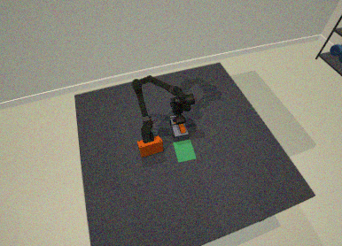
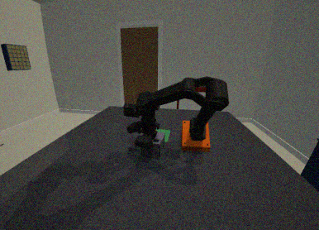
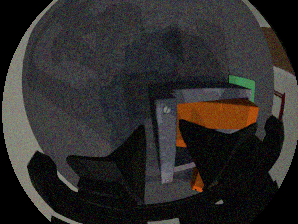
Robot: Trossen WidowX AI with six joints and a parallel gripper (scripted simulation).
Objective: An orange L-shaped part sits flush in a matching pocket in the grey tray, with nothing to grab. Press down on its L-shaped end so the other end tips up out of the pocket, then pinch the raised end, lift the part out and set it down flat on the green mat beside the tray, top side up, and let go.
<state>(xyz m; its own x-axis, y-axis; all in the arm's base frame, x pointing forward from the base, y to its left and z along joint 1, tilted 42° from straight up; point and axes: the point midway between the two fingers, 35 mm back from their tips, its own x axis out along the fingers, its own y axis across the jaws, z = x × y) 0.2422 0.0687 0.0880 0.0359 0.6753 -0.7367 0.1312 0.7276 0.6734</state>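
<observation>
Right now my gripper tip is 6 cm to the left of the orange L-shaped part and 1 cm past it. From my gripper tip the other things lie so: grey tray 7 cm to the right, 6 cm below, 1 cm behind; green mat 22 cm to the right, 6 cm below, 4 cm behind.
</observation>
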